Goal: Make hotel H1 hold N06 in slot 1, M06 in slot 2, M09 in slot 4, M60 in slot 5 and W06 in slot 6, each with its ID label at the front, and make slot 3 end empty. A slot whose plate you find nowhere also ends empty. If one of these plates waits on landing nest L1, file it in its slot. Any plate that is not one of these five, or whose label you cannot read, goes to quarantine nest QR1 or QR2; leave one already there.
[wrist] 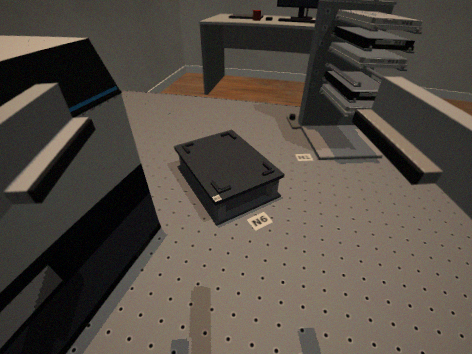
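My gripper [227, 100] is open, its two fingers wide apart at the left and right of the wrist view, with nothing between them. Hotel H1 [311, 80] stands at the back right, seen at an angle. It holds a white plate [377, 21] at the top, a black plate [375, 39] below it, then another white plate [370, 54]. Lower down are a dark plate with a grey top [352, 82] and a pale plate [336, 99] at the bottom. Their labels are too small to read here. Landing nest L1 and quarantine nests QR1 and QR2 cannot be identified in this view.
A black raised nest [225, 162] with corner brackets and a bare top stands in the middle, beside the N6 label [260, 220]. A large black and grey device [50, 65] fills the left. A desk [212, 55] stands behind the perforated deck [280, 280].
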